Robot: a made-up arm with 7 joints.
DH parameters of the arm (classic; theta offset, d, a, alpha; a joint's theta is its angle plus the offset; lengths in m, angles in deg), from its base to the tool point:
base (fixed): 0 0.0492 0 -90
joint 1: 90 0.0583 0.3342 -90
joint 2: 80.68 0 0.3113 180
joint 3: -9.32 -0.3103 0.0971 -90
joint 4: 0 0.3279 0.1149 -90
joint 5: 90 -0.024 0.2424 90
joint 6: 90 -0.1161 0.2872 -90
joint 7: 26.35 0 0.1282 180
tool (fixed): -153.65 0.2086 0 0
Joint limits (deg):
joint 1: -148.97..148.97
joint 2: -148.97..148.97
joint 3: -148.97..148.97
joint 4: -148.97..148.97
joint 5: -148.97..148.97
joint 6: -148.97..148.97
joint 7: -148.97..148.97
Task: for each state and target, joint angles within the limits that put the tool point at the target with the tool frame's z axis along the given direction. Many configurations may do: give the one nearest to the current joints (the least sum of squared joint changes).
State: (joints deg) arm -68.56 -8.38 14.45 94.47 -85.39 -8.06 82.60
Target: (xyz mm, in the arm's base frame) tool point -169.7 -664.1 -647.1 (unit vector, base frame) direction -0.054 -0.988 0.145
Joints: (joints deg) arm -50.13 -6.99 5.58 53.74 -54.83 -53.06 79.88
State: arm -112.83 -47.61 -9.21 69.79 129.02 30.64 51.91
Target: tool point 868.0 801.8 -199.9 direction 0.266 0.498 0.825
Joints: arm -87.14 -74.84 -16.25 81.56 122.89 -3.19 49.89
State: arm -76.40 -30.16 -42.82 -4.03 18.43 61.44 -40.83
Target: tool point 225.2 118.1 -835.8 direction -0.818 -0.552 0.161
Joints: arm -64.29 -71.55 -14.89 18.96 17.34 18.60 -36.94
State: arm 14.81 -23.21 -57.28 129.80 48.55 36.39 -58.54
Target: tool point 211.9 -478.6 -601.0 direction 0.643 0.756 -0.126
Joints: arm -26.14 4.55 -70.61 118.35 16.40 49.03 -22.02
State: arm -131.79 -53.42 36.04 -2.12 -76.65 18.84 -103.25
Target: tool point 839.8 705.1 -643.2 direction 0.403 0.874 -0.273
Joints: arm -93.08 -69.72 46.20 9.46 -128.71 9.79 -84.16
